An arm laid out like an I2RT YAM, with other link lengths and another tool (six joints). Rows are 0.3 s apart.
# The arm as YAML. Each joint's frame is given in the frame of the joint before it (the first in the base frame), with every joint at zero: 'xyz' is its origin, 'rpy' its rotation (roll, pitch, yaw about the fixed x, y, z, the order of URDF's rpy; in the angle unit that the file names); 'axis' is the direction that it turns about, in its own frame. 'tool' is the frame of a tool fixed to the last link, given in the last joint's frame.
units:
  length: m
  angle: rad
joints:
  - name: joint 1
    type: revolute
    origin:
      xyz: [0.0, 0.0, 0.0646]
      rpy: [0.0, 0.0, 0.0]
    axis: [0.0, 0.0, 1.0]
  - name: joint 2
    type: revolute
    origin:
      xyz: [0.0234, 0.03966, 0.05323]
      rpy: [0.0, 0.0, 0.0]
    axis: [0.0, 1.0, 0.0]
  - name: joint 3
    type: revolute
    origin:
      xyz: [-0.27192, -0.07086, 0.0]
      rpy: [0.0, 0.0, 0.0]
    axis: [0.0, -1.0, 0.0]
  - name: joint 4
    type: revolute
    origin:
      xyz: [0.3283, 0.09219, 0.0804]
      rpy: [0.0, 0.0, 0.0]
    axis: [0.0, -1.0, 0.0]
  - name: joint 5
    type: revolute
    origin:
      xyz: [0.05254, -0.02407, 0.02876]
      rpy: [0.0, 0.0, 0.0]
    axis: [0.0, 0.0, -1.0]
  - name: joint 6
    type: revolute
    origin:
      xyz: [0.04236, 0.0, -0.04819]
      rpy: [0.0, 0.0, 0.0]
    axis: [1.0, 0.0, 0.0]
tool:
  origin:
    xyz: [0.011, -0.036, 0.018]
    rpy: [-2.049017, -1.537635, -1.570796]
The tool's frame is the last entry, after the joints.
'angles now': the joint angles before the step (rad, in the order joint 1, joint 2, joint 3, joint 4, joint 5, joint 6). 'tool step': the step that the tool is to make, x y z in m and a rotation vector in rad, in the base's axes. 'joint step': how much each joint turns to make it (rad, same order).
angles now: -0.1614, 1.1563, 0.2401, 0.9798, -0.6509, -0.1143
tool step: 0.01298, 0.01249, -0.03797, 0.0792, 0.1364, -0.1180
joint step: 0.0956, 0.2010, 0.0385, 0.0544, 0.2140, 0.0714
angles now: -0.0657, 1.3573, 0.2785, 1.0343, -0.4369, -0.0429
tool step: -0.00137, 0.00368, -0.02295, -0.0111, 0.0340, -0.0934
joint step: 0.0384, 0.1174, 0.0032, 0.0789, 0.1323, -0.0048
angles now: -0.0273, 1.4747, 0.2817, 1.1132, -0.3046, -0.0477
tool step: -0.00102, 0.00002, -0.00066, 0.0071, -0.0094, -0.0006
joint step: 0.0006, 0.0055, -0.0039, 0.0210, 0.0006, 0.0078
